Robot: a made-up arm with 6 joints.
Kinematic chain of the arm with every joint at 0, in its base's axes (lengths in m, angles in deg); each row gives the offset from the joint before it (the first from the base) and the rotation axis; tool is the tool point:
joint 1: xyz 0 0 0.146 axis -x
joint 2: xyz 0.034 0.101 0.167 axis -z
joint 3: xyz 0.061 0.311 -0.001 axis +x
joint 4: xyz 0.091 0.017 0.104 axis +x
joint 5: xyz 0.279 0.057 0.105 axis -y
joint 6: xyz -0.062 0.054 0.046 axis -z
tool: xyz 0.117 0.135 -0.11
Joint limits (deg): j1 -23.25..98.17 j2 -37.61..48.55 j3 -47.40..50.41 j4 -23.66..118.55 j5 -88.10..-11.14 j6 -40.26..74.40
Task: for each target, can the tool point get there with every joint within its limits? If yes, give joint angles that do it. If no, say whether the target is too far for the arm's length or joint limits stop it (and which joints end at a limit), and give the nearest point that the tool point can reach.
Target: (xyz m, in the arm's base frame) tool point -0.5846 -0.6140 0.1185
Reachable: no: joint limits stop it (at a limit: joint 1, joint 2, joint 3, joint 5, joint 6) | nearest point 0.2078 -0.3073 0.2722 | short by 0.864 m
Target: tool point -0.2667 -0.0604 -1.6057
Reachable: no: too far | nearest point -0.1133 0.0826 -0.7800 | short by 0.852 m
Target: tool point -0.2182 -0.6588 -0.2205
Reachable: no: joint limits stop it (at a limit: joint 1, joint 2, joint 3, joint 4, joint 5, joint 6) | nearest point -0.0129 -0.1391 -0.5932 | short by 0.672 m
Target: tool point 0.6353 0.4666 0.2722
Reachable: yes | joints 31.47 17.72 6.12 40.18 -28.71 47.00
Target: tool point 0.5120 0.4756 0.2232
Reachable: yes | joints 84.63 38.62 41.90 59.28 -30.89 5.87
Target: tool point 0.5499 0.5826 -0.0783
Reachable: yes | joints 72.65 21.72 18.97 20.17 -79.43 -10.95
